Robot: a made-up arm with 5 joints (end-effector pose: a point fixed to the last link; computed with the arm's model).
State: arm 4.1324 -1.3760 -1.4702 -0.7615 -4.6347
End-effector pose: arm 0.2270 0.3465 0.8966 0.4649 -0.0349 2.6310
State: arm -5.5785 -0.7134 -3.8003 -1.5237 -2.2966
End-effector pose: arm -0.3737 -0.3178 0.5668 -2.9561 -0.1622 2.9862
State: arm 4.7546 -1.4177 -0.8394 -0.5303 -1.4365
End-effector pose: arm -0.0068 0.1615 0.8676 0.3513 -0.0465 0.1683
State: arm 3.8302 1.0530 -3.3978 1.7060 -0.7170
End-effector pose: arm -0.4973 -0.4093 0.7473 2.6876 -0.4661 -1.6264
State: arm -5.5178 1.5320 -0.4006 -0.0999 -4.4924
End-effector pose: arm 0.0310 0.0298 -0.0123 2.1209 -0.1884 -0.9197
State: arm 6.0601 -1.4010 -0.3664 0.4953 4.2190
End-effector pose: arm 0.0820 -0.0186 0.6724 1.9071 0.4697 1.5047
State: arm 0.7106 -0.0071 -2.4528 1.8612 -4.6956
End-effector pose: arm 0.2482 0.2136 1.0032 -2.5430 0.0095 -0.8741
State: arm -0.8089 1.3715 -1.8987 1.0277 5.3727
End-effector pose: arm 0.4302 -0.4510 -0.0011 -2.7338 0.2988 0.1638
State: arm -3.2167 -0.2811 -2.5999 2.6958 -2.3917
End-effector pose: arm -0.0624 0.0047 1.0037 3.0146 0.1352 -0.8336
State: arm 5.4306 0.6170 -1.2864 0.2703 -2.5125
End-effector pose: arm 0.4174 -0.4777 0.3400 2.8984 0.3196 1.6205
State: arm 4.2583 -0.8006 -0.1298 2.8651 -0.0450
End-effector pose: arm -0.0022 -0.0045 0.4840 -0.1176 1.2042 0.9909
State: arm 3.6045 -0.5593 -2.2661 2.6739 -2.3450
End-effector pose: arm 0.0169 0.0084 0.9761 3.0329 0.1057 -0.3394
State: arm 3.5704 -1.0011 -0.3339 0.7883 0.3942
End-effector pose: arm -0.1740 -0.0795 0.5683 -2.9120 -0.5007 3.1172
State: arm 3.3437 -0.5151 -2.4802 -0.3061 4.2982
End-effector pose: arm 0.2223 0.0455 1.1345 -0.1465 -0.0641 -1.7782
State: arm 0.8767 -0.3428 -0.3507 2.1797 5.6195
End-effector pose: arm 0.0900 0.1082 0.4317 -1.7076 0.9026 2.3399
